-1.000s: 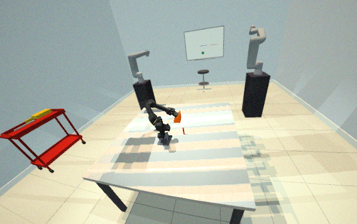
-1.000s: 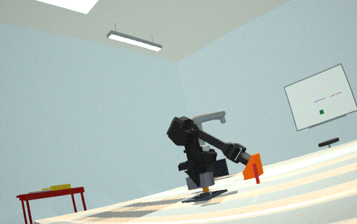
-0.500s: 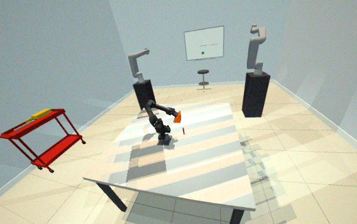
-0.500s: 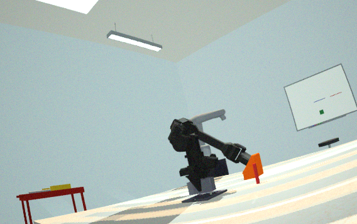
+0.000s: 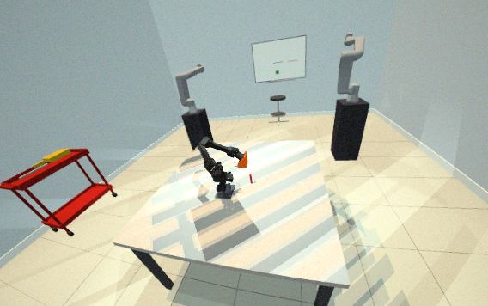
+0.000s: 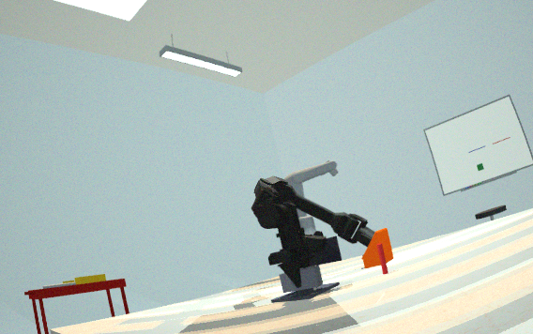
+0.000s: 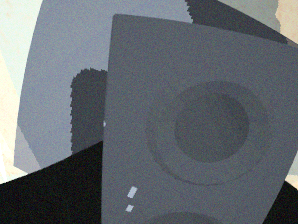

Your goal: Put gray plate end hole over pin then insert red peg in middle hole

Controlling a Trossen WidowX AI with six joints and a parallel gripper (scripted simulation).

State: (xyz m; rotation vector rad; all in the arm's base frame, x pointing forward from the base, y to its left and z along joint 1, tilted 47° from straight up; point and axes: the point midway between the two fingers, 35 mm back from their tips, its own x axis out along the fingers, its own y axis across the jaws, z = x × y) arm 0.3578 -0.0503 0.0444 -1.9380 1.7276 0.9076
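Right now my gripper tip is 3 cm below the gray plate. Round my gripper tip: red peg: 11 cm behind, 18 cm to the left, 2 cm above; orange pin: 14 cm behind, 8 cm to the right, 2 cm above; dark base: 1 cm behind, 1 cm to the left, 2 cm below.
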